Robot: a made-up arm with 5 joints.
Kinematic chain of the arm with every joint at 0, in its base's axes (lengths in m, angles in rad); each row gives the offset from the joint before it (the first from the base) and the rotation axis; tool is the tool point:
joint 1: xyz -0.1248 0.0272 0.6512 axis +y
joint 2: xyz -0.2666 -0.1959 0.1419 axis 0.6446 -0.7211 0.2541
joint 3: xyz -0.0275 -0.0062 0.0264 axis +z
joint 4: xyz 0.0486 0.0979 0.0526 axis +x
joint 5: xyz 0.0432 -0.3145 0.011 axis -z
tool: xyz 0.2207 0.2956 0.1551
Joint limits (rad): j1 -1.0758..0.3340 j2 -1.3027..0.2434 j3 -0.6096..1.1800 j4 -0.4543..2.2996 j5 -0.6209..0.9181
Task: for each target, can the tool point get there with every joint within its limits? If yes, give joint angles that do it. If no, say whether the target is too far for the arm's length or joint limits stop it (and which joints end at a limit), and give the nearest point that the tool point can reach.
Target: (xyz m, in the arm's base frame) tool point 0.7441 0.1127 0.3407
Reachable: no: joint limits stop it (at a limit: joint 1, joint 4, joint 5) | nearest point 0.1409 -0.0326 0.4120 | short by 0.625 m
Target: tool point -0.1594 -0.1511 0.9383
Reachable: yes | joints -0.0204 -0.6424 -0.2920 0.6943 -0.4139
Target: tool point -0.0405 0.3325 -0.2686
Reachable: no: joint limits stop it (at a limit: joint 1, joint 3, joint 4, joint 5) | nearest point -0.0988 0.0555 0.0585 | short by 0.433 m
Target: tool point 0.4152 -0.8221 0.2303
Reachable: no: joint limits stop it (at a limit: joint 1, joint 4, joint 5) | nearest point 0.0246 -0.5005 0.3565 | short by 0.521 m
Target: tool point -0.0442 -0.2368 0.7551
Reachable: yes | joints -0.0311 -1.0219 0.0260 0.6639 0.0639
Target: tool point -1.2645 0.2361 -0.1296
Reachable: no: too far | nearest point -0.6334 0.0305 0.3027 | short by 0.792 m
